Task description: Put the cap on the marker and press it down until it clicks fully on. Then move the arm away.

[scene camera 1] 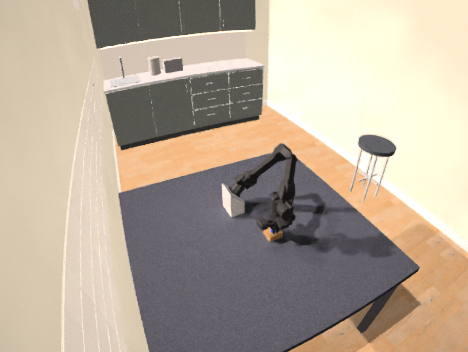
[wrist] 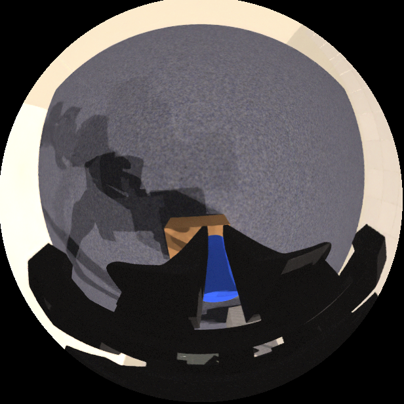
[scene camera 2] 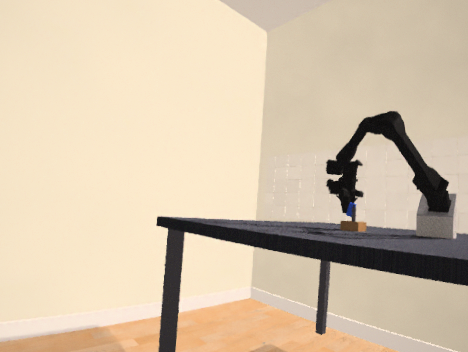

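Observation:
My gripper is shut on the blue cap, low over the wooden block. The cap leans slightly in the scene camera 2 view. The dark marker stands upright in the brown block. In that view the marker's shaft overlaps the cap's right side, so the cap does not look squarely seated over it. Whether they touch is too small to tell. In the wrist view the fingers and cap hide the marker.
The block stands on the dark table. The arm's pale base stands on the table behind it. A round stool stands on the floor beyond the table, and kitchen cabinets line the back wall.

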